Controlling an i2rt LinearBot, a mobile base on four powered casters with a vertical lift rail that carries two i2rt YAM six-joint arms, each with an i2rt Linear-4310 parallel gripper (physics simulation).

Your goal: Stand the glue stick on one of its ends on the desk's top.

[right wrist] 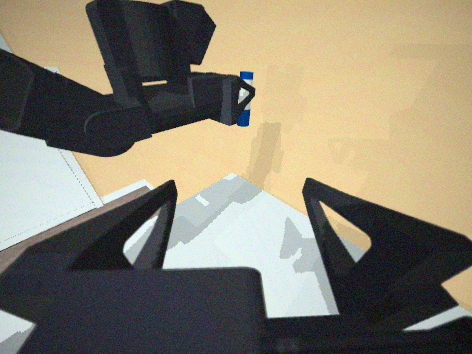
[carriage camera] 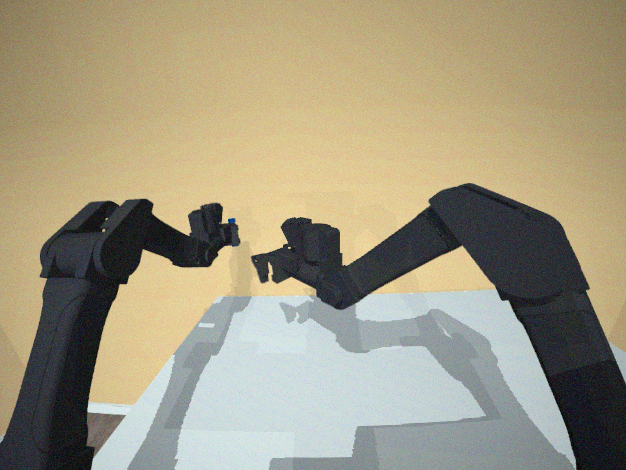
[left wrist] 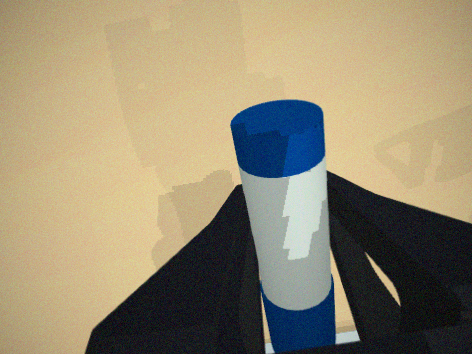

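Note:
The glue stick (carriage camera: 232, 221) (left wrist: 292, 220) (right wrist: 244, 118), white with blue ends, is held off the desk in my left gripper (carriage camera: 233, 235) (left wrist: 282, 192) (right wrist: 249, 91). That gripper is shut on its white middle part. The stick looks nearly upright in the right wrist view, with one blue end above the fingers and one below. My right gripper (carriage camera: 269, 275) (right wrist: 240, 185) is open with nothing between its fingers, and is also raised. In the carriage camera it is lower and further right than the left one, apart from the stick. The desk's white top (carriage camera: 323, 389) (right wrist: 225, 245) is below both grippers.
A tan wall (carriage camera: 313, 101) (right wrist: 350, 95) rises behind the desk's far edge. Arm shadows fall on the desk and the wall. Another white surface (right wrist: 35, 185) and a brown strip (right wrist: 15, 252) show at the left of the right wrist view.

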